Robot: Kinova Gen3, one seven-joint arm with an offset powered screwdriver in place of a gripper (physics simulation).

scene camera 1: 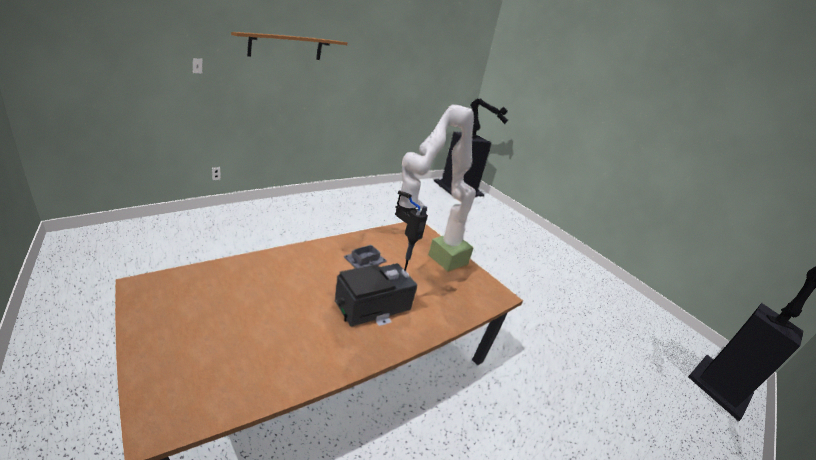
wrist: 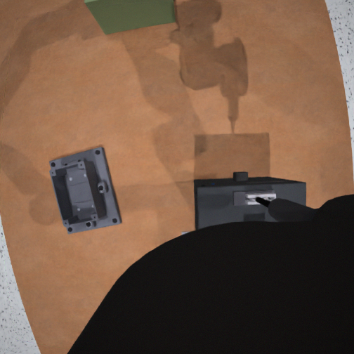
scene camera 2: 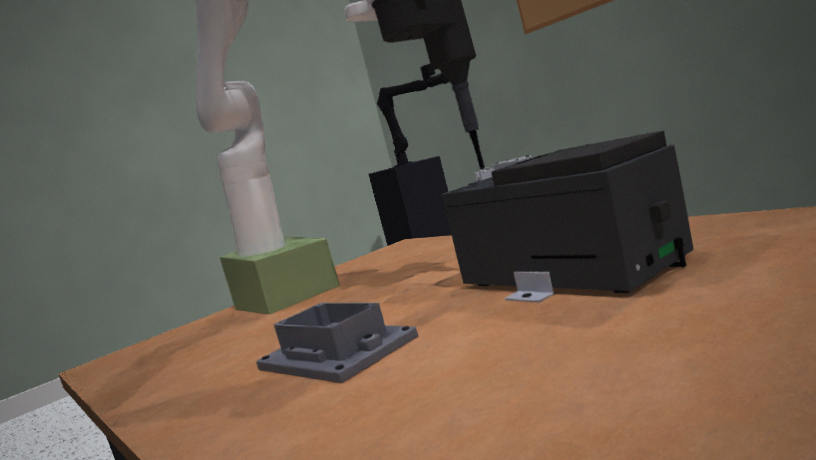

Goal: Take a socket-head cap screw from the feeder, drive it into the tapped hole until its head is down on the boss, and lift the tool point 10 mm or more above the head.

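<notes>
My screwdriver tip (scene camera 1: 406,269) (scene camera 2: 482,166) (wrist: 258,200) points down at the bright metal pick-up part on top of the black screw feeder (scene camera 1: 380,300) (scene camera 2: 537,234) (wrist: 215,206). It looks at or just above that part; contact is too small to tell. No screw can be made out on the bit. The grey housing (scene camera 1: 365,258) (scene camera 2: 308,338) (wrist: 113,210) stands apart from the feeder, its open top up. A side boss (scene camera 2: 370,341) (wrist: 102,187) on it shows a dark hole; a second small boss (wrist: 89,224) shows in the wrist view. I cannot tell which hole is the tapped one.
The arm's green base block (scene camera 1: 450,253) (scene camera 2: 285,280) (wrist: 137,17) stands near the table edge. A small metal bracket (scene camera 1: 382,320) (scene camera 2: 532,282) sits at the feeder's side. Black pedestals (scene camera 1: 753,354) (scene camera 2: 425,197) stand off the table. The feeder's raised lid (scene camera 1: 365,278) (scene camera 2: 582,160) is beside the bit.
</notes>
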